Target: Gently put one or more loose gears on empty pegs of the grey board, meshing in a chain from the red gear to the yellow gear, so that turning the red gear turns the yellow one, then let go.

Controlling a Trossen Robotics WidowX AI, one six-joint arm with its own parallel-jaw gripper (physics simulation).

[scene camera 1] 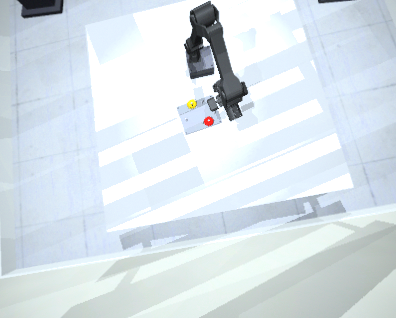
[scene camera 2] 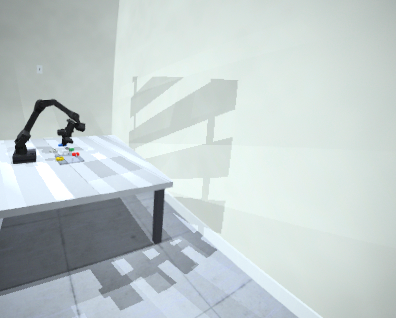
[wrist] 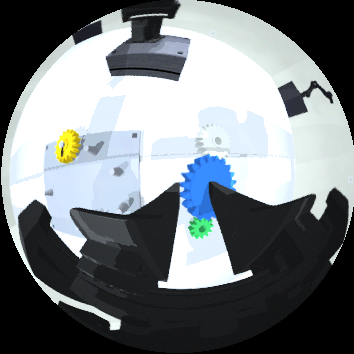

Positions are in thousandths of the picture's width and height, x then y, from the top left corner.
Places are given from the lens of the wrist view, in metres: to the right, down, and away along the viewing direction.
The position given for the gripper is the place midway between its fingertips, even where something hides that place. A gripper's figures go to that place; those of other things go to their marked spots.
gripper (wrist: 547,524): 0.01, 0.01, 0.09
blue gear (wrist: 581,476): 0.03, -0.01, 0.09
white gear (wrist: 603,397): 0.05, -0.06, 0.15
grey board (wrist: 242,516): -0.14, 0.01, 0.11
The marked spots on the grey board and the blue gear are 0.16 m apart.
